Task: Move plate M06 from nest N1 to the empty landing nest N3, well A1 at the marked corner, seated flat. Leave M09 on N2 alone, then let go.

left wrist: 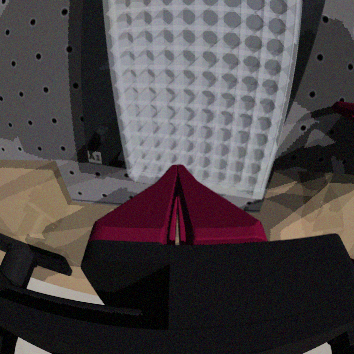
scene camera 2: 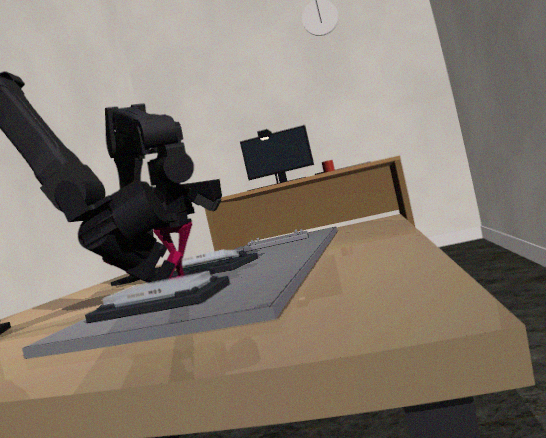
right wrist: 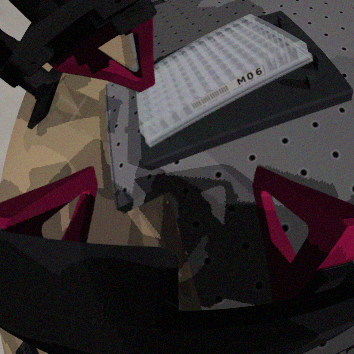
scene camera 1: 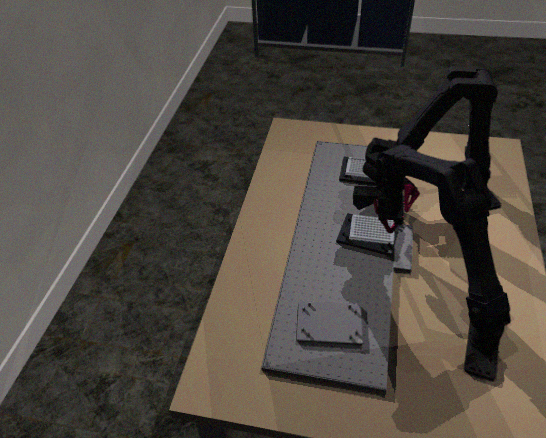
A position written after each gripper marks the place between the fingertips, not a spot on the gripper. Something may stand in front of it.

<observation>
In view: the left gripper [scene camera 2: 178, 260], the right gripper [scene camera 2: 161, 268] and a plate holder [scene camera 1: 318, 322].
The left gripper also shows in the left wrist view [left wrist: 176, 173] and in the right wrist view [right wrist: 146, 86]. The right gripper shows as well in the right wrist view [right wrist: 174, 175].
</observation>
